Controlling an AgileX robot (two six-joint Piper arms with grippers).
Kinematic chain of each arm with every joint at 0, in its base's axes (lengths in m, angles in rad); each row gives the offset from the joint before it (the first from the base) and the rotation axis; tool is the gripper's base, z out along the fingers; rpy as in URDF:
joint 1: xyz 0 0 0.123 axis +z
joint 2: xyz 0 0 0 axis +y
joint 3: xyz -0.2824 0 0.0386 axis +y
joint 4: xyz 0.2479 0 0.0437 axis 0.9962 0 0.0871
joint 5: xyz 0 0 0 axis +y
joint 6: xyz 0.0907 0 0.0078 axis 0.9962 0 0.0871
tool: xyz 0 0 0 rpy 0 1.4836 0
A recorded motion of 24 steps. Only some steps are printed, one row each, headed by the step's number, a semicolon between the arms.
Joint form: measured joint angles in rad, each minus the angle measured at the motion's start. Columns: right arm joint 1, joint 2, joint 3, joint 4, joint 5, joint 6; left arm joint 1, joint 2, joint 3, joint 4, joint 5, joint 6.
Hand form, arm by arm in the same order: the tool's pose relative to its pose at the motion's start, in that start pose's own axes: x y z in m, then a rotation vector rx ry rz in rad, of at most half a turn. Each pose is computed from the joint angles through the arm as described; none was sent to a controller.
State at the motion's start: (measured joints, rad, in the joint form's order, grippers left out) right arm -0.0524 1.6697 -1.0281 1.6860 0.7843 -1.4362; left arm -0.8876 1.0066 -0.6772 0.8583 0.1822 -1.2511
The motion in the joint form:
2: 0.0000 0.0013 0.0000 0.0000 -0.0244 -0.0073; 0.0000 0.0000 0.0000 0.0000 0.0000 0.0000
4: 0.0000 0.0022 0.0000 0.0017 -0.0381 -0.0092; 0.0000 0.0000 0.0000 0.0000 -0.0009 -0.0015
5: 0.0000 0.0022 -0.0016 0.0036 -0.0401 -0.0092; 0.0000 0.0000 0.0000 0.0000 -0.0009 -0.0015
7: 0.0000 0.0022 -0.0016 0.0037 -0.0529 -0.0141; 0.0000 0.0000 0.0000 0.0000 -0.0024 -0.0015
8: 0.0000 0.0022 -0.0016 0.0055 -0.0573 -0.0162; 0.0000 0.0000 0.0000 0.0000 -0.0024 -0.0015
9: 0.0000 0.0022 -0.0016 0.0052 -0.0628 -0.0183; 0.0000 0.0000 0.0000 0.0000 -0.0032 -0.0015
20: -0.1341 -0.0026 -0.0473 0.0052 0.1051 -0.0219; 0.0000 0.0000 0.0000 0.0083 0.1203 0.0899
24: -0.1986 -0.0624 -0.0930 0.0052 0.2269 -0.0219; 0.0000 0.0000 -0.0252 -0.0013 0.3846 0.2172
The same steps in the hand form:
2: 0.0000 -0.0025 0.0002 0.0245 -0.0023 -0.0064; 0.0000 0.0000 0.0000 0.0000 0.0000 0.0000
4: -0.0001 -0.0040 0.0004 0.0381 -0.0046 -0.0065; 0.0000 -0.0001 0.0000 0.0009 -0.0003 -0.0015
5: -0.0008 -0.0040 0.0004 0.0396 -0.0073 -0.0062; 0.0000 -0.0001 0.0000 0.0009 -0.0003 -0.0015
7: -0.0009 -0.0052 0.0003 0.0523 -0.0088 -0.0110; -0.0001 -0.0002 0.0000 0.0023 -0.0008 -0.0015
8: -0.0011 -0.0056 0.0003 0.0565 -0.0105 -0.0118; -0.0001 -0.0002 0.0000 0.0023 -0.0008 -0.0015
9: -0.0011 -0.0060 0.0003 0.0620 -0.0110 -0.0141; -0.0001 -0.0003 0.0000 0.0030 -0.0010 -0.0015
20: -0.0271 -0.0208 -0.0304 -0.0078 -0.0961 -0.0199; 0.0032 0.0104 -0.0007 -0.1131 0.0411 0.0979
24: -0.0532 -0.0039 -0.0591 -0.0911 -0.1742 -0.0982; 0.0032 0.0293 -0.0075 -0.3427 0.1373 0.2065

